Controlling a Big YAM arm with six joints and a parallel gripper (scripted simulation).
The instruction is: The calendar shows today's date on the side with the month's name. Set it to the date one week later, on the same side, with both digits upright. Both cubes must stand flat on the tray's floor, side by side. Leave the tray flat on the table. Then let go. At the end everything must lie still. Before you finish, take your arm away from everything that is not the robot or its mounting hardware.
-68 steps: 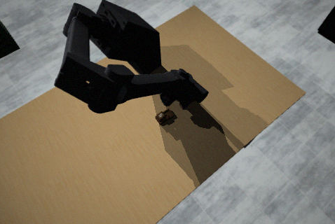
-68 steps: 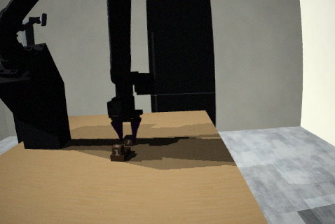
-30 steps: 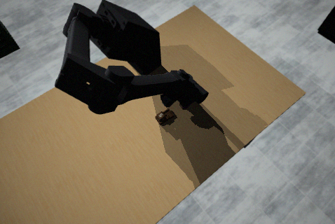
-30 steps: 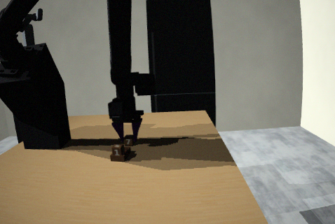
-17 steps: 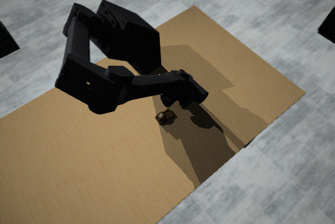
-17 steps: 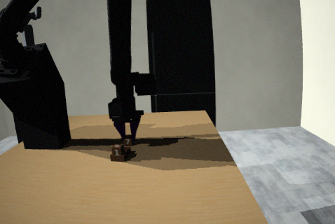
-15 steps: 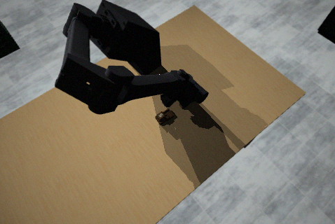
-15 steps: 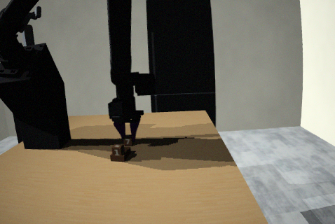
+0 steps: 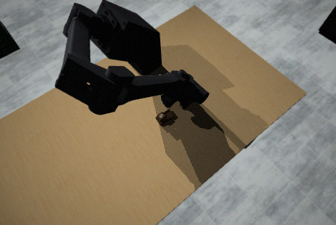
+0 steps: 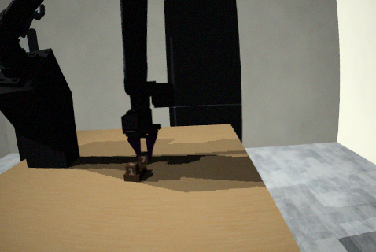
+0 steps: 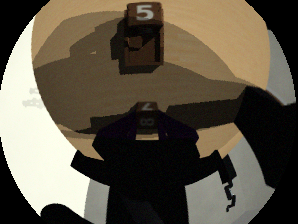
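The brown tray lies 11 cm to the right of my hand and 1 cm below it.
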